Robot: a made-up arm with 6 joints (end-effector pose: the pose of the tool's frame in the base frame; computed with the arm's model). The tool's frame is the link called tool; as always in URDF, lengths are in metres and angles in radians.
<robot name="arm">
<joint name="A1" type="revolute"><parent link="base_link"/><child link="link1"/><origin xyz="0 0 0.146"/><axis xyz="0 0 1"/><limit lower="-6.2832" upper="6.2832"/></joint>
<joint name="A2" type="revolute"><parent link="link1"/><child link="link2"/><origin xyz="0 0.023 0"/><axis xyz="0 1 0"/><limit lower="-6.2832" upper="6.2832"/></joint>
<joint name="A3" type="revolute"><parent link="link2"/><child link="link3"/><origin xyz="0 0 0.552"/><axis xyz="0 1 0"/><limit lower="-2.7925" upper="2.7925"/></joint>
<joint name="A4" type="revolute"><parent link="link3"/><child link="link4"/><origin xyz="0 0 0.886"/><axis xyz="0 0 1"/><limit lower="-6.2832" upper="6.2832"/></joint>
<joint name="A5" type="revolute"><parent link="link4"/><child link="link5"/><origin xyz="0 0 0"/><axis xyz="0 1 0"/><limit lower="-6.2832" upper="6.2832"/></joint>
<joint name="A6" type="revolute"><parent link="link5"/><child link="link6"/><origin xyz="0 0 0.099"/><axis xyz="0 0 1"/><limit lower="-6.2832" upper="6.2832"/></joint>
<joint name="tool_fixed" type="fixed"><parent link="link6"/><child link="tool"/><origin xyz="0 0 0"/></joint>
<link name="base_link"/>
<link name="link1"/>
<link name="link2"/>
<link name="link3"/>
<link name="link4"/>
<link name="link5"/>
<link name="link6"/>
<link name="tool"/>
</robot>
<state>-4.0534 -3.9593 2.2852 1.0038 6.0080 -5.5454</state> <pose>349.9 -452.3 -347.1 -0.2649 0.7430 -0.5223 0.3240</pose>
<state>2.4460 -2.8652 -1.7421 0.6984 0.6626 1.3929</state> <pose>-656.4 467.0 -532.6 0.2911 -0.8312 -0.2430 0.4066</pose>
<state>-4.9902 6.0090 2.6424 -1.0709 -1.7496 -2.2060</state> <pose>30.2 501.5 88.6 -0.1775 -0.4900 -0.1464 0.8408</pose>
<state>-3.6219 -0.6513 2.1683 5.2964 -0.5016 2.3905</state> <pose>-592.4 237.9 663.5 0.4550 -0.3702 -0.6504 0.4827</pose>
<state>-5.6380 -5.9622 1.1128 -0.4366 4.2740 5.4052</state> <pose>761.7 649.5 865.5 0.0362 -0.3482 -0.0764 0.9336</pose>
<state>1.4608 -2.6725 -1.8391 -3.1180 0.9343 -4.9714</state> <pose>55.0 690.3 -456.8 -0.4062 -0.0188 -0.1651 0.8985</pose>
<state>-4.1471 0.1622 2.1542 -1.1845 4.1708 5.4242</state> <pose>-473.7 557.2 147.8 -0.1169 -0.4392 0.7609 0.4631</pose>
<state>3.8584 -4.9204 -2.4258 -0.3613 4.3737 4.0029</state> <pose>223.6 120.6 598.5 0.1444 0.9723 -0.0565 0.1748</pose>
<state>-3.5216 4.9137 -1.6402 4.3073 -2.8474 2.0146</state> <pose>591.0 -289.2 -526.5 0.1055 -0.0837 0.2388 0.9617</pose>
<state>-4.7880 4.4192 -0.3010 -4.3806 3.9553 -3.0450</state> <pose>-47.2 -1219.3 -452.1 0.3041 0.3423 0.8338 0.3083</pose>
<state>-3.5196 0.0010 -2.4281 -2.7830 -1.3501 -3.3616</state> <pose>594.7 -297.4 71.6 0.4897 -0.2087 0.7908 0.3021</pose>
